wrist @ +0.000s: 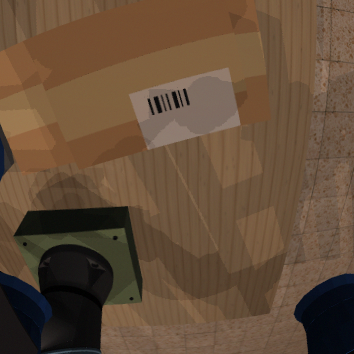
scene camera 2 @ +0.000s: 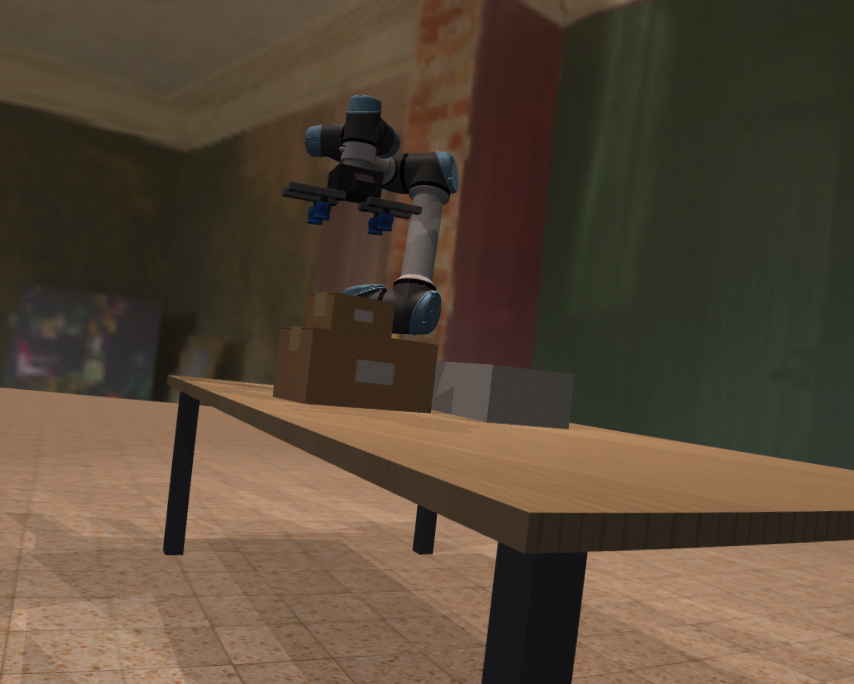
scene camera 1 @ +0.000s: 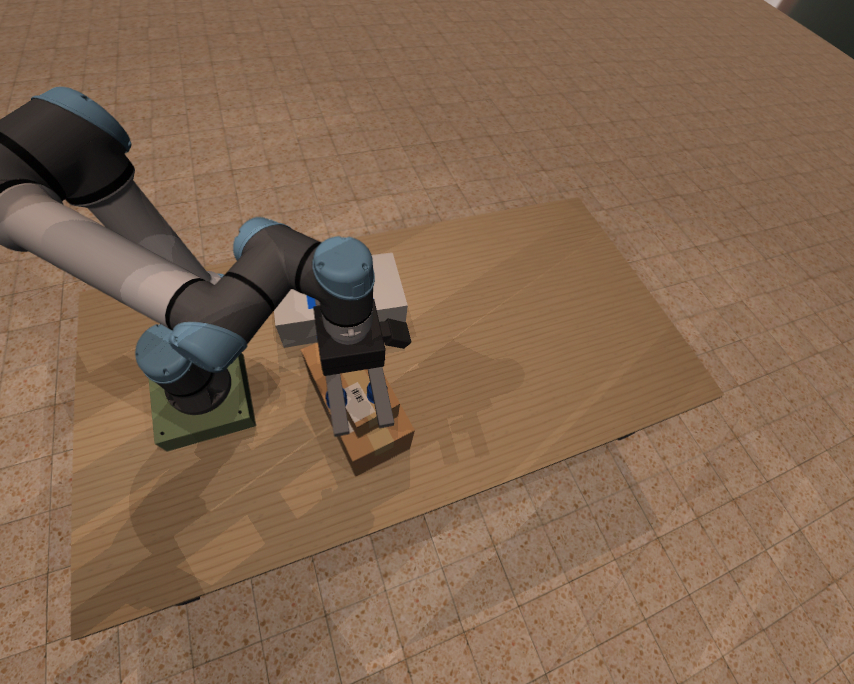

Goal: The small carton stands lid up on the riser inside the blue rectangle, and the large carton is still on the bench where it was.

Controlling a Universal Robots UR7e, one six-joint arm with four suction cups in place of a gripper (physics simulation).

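Frame: origin at the arm's base, x left, y ahead, z down, level; centimetres.
Seen in the pictures: hand, its tool point: (wrist: 182,253) (scene camera 2: 349,226); arm's base, origin of its link: (wrist: 75,271) (scene camera 1: 200,385).
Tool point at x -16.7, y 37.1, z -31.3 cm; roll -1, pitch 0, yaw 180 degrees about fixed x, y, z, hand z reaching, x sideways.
Note:
Offsets run from my tool point to a thing's top centre. Level surfaces: height alone.
The small carton @(dx +2.2, dy +1.8, dz +15.7 cm) (scene camera 1: 358,404) (scene camera 2: 345,317) (wrist: 100,110) rests on top of the large carton @(dx +5.3, dy +0.7, dz +23.5 cm) (scene camera 1: 377,450) (scene camera 2: 335,370), its barcode label and tape facing up. The large carton stands on the bench @(dz +38.9 cm) (scene camera 1: 534,320) (scene camera 2: 605,470). My suction gripper (scene camera 1: 356,395) (scene camera 2: 349,219) hangs well above the small carton, apart from it, holding nothing. Its blue suction cups (wrist: 327,315) show at the wrist view's lower corners. The pale riser @(dx +38.8, dy +0.8, dz +26.9 cm) (scene camera 1: 388,281) (scene camera 2: 527,395) stands beside the large carton. A sliver of the blue rectangle @(dx +38.8, dy +0.8, dz +26.9 cm) (scene camera 1: 311,302) shows on its top; the arm hides the rest.
The green base block (scene camera 1: 206,427) (wrist: 127,270) carries the arm and stands beside the cartons. The arm reaches over the bench and partly covers the riser in scene camera 1. The bench edge lies past the large carton's far end from the riser, with tiled floor beyond.

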